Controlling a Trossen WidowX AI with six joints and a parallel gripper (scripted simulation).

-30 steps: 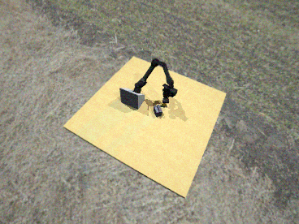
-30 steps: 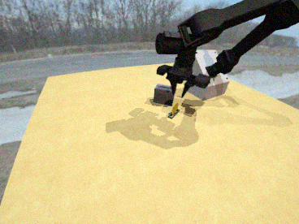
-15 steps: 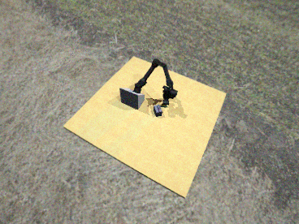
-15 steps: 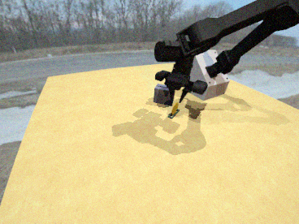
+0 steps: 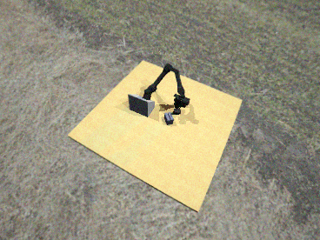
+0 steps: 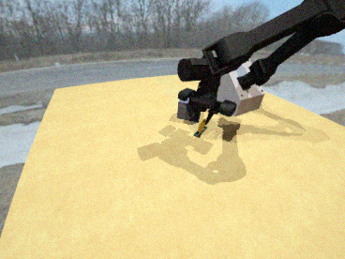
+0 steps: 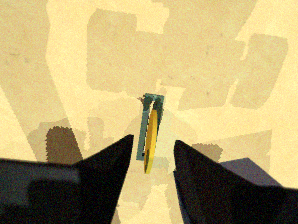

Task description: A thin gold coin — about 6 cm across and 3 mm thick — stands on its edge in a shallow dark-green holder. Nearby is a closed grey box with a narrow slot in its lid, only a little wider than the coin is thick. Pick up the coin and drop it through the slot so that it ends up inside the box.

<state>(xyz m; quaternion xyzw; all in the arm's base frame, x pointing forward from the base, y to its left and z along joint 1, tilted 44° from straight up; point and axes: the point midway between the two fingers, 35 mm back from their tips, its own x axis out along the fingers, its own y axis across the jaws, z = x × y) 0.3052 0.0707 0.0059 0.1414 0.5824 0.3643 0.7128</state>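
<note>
My gripper tip is 2 cm above the gold coin and 1 cm past it.
</note>
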